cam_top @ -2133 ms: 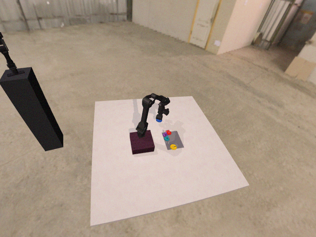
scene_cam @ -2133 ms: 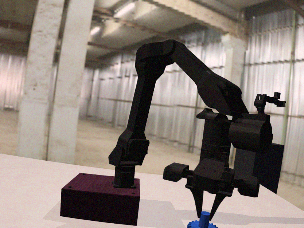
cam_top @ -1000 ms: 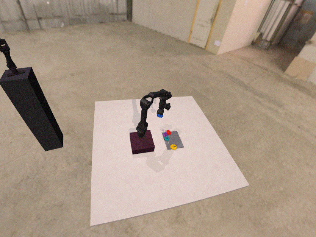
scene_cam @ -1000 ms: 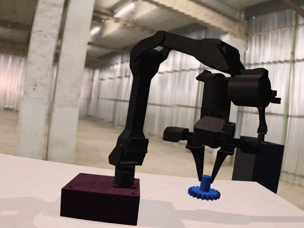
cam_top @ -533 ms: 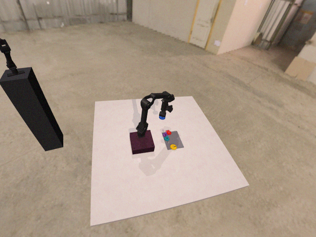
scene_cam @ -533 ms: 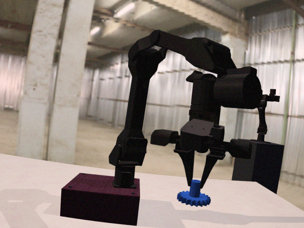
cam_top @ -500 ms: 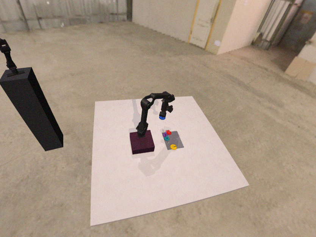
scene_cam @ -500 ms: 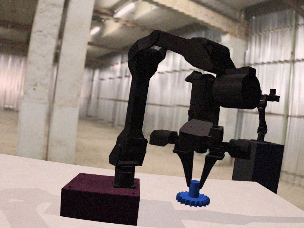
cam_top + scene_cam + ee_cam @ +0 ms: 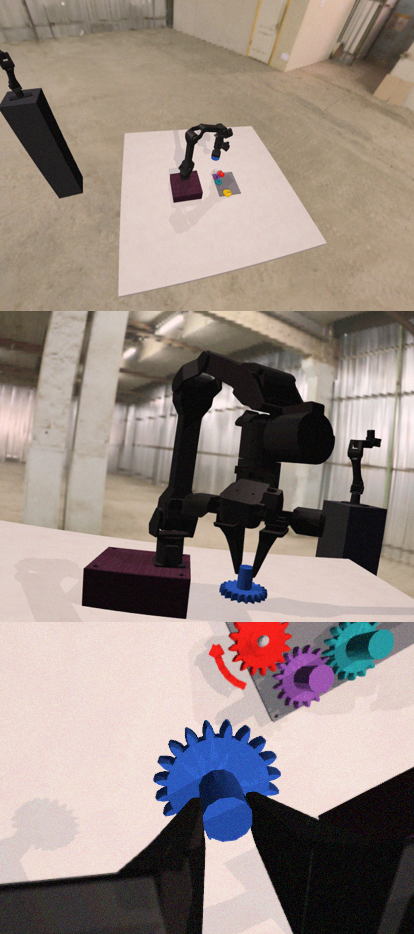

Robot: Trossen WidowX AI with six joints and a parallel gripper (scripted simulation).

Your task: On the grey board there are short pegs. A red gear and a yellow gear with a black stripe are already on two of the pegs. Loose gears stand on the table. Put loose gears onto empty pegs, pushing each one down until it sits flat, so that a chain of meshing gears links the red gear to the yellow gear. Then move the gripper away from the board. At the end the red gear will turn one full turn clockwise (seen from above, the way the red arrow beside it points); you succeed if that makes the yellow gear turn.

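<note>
Right now the teal gear is 3 cm behind my gripper tip, 15 cm to the right of it and 13 cm below it. Also, from my gripper tip: purple gear: 2 cm behind, 10 cm to the right, 13 cm below; blue gear: 1 cm below; red gear: 3 cm ahead, 9 cm to the right, 14 cm below.
</note>
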